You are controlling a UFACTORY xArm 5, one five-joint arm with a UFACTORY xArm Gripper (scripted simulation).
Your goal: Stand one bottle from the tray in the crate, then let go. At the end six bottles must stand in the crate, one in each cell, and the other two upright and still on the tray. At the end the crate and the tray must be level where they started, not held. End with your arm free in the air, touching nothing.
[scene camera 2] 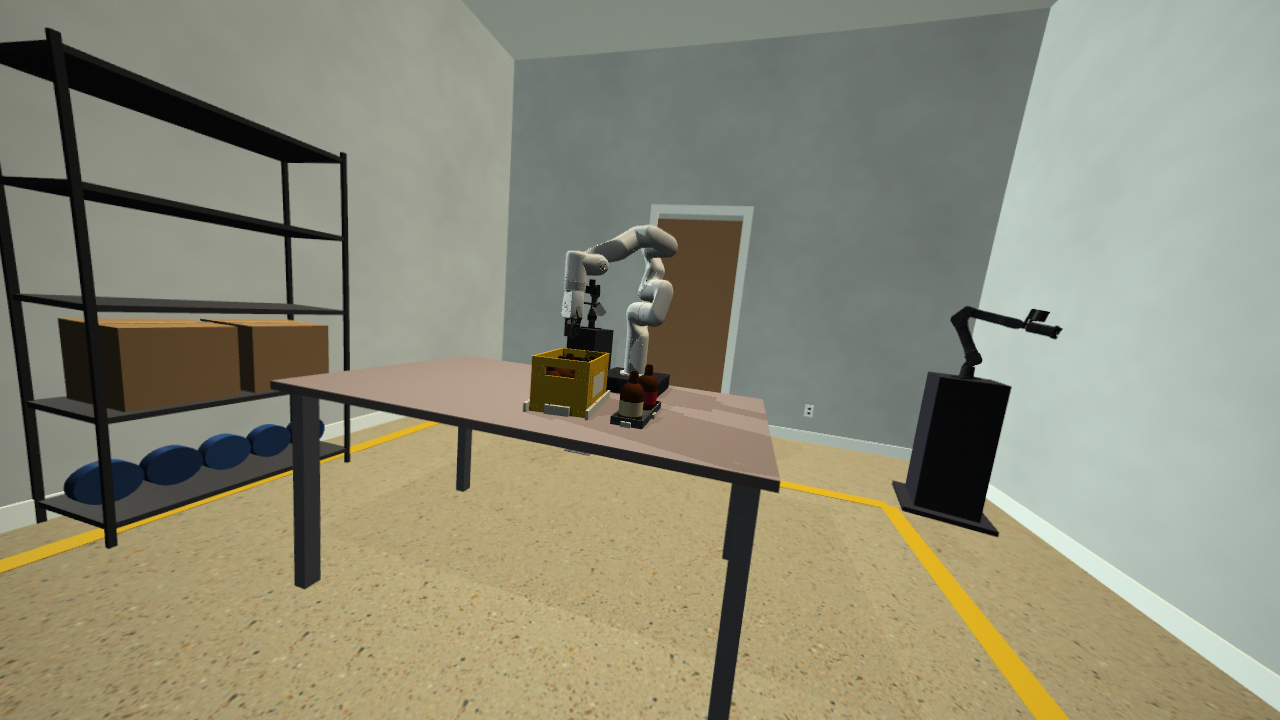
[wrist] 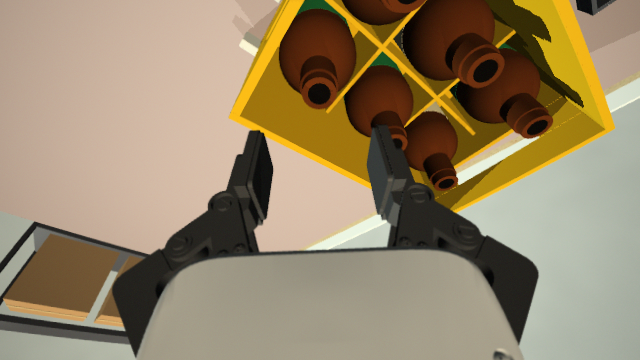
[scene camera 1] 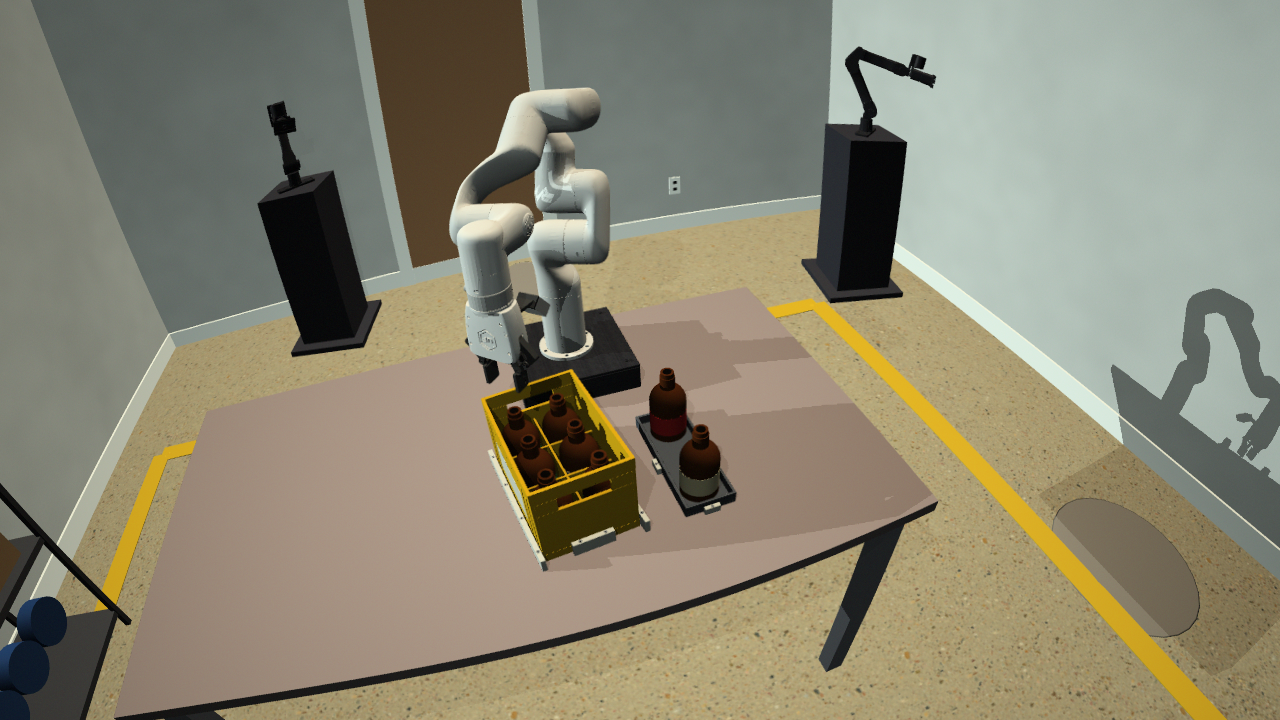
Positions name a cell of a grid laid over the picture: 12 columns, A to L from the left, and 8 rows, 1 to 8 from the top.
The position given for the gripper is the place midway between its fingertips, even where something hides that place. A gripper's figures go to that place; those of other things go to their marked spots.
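The gripper (scene camera 1: E5) is 1120 mm from the lens. There's a bottle (scene camera 1: E5) that is 1170 mm from the lens, and a bottle (scene camera 1: E6) that is 1110 mm from the lens. A bottle (scene camera 1: F5) is there too, and it is 1180 mm from the lens.
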